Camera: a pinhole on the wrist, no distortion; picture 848 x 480 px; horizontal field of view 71.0 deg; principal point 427.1 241.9 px. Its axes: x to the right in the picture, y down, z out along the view. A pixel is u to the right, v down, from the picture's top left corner.
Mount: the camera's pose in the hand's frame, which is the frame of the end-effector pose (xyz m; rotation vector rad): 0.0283 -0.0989 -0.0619 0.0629 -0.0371 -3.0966
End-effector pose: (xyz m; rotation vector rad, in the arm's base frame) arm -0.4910 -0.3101 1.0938 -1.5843 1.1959 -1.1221
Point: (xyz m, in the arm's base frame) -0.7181 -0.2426 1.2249
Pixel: behind the camera
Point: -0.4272 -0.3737 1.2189
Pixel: outside the picture
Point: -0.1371 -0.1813 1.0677
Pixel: 550.8 225.6
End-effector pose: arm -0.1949 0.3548 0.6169 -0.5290 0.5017 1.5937
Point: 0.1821 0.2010 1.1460
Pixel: outside the picture
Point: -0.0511 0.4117 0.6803
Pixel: 548.0 455.4
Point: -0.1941 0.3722 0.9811
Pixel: 770.2 80.3
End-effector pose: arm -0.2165 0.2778 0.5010 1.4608 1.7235 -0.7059
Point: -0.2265 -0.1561 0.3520
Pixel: 580.8 253.6
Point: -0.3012 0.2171 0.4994
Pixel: 742.8 216.7
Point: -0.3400 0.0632 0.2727
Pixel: 325.8 397.5
